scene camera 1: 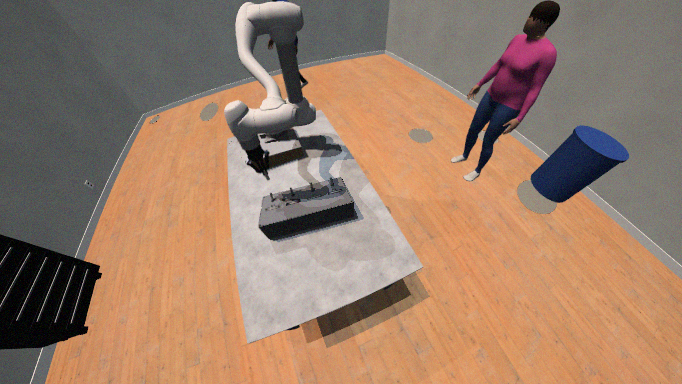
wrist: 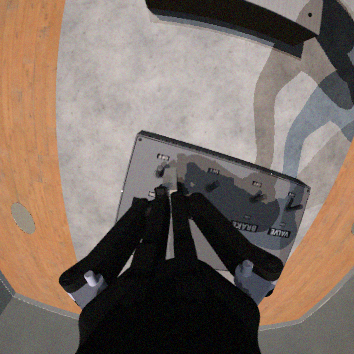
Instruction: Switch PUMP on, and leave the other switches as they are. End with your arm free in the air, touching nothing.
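Places are measured from the arm's base along level axes (x ahead, y right, z down), in centimetres.
Where they show: gripper, between the fingertips: (scene camera 1: 267, 178) (wrist: 171, 176); arm's base, origin of its link: (scene camera 1: 277, 134).
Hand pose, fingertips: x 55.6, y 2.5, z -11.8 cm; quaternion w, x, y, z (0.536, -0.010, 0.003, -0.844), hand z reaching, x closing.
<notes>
Each offset is from my fingertips to the centre of the thing. "*": to the spot under its first point. Level surfaces: height alone.
A grey switch box (scene camera 1: 270, 216) (wrist: 131, 172) stands on the table, with four levers in a row on top. The leftmost lever, PUMP @(dx +4.4, dy +1.6, dz +10.7 cm) (scene camera 1: 272, 197) (wrist: 160, 170), stands beside its OFF label @(* dx +2.3, dy +1.4, dz +14.1 cm) (wrist: 163, 157); its name plate is hidden behind the fingers. The FAN lever @(dx +3.8, dy -10.4, dz +10.7 cm) (scene camera 1: 292, 191) (wrist: 213, 185), BRAKE lever @(dx +3.2, dy -22.4, dz +10.7 cm) (scene camera 1: 312, 187) (wrist: 258, 196) and VALVE lever @(dx +2.6, dy -34.4, dz +10.7 cm) (scene camera 1: 332, 182) (wrist: 294, 204) stand near their OFF labels. My gripper (scene camera 1: 267, 177) (wrist: 171, 176) is shut and empty. In the wrist view its tips show just right of and below the PUMP lever; whether they touch it cannot be told.
The grey table @(dz +21.4 cm) (scene camera 1: 320, 300) (wrist: 110, 90) carries a low block (scene camera 1: 287, 156) (wrist: 225, 20) between the switch box and the arm's base. A person in pink (scene camera 1: 522, 70) and a blue barrel (scene camera 1: 577, 167) stand right of the table. A black slatted object (scene camera 1: 30, 335) is at the left.
</notes>
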